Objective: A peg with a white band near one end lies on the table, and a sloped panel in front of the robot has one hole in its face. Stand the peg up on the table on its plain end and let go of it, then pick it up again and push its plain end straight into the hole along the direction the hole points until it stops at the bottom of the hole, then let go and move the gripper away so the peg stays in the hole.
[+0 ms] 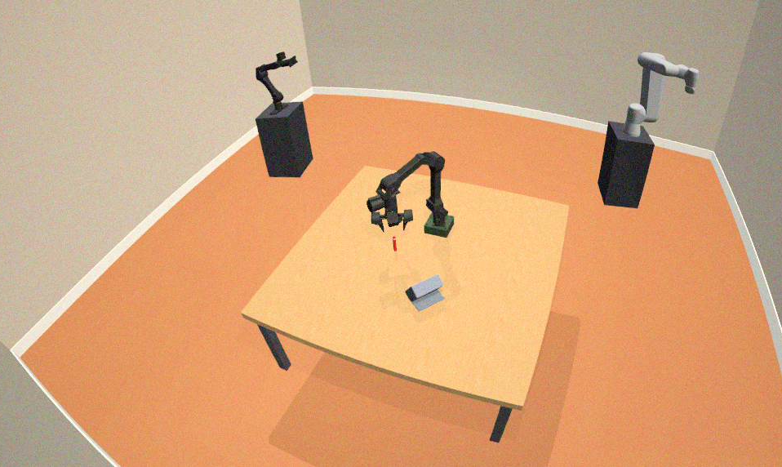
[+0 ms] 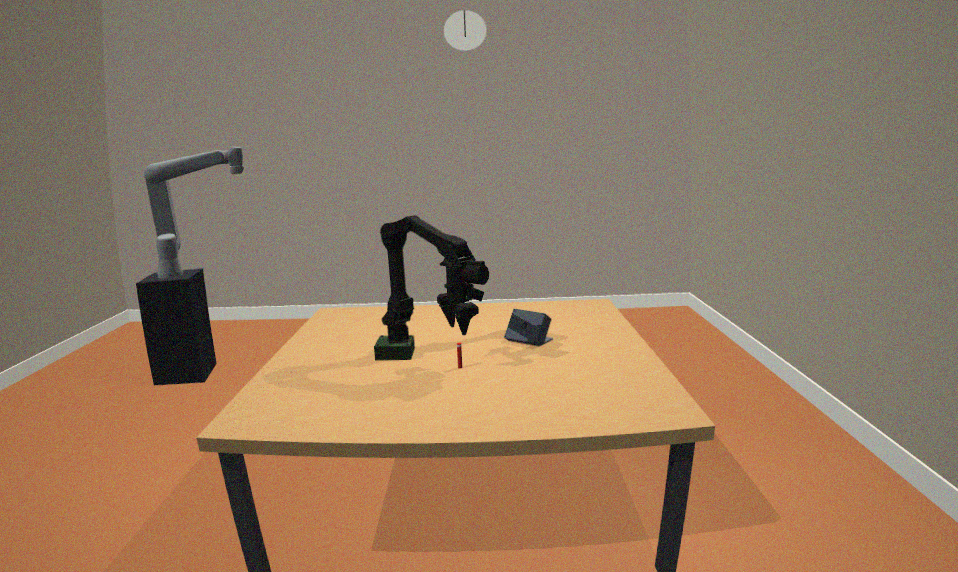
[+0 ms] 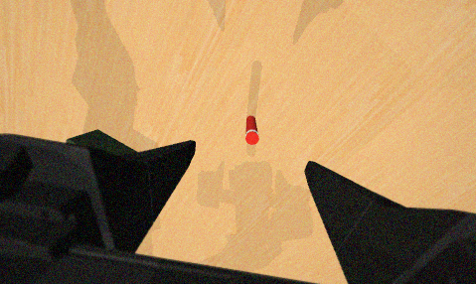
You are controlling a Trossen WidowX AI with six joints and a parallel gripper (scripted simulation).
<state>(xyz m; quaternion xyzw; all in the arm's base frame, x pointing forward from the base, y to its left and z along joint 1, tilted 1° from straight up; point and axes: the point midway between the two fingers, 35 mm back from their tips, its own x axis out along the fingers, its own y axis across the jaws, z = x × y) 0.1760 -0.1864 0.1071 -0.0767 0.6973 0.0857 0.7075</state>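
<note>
My gripper tip is 6 cm above the red peg. The rest, counted from my gripper tip: grey sloped panel: 27 cm ahead, 19 cm to the left, 7 cm below.
</note>
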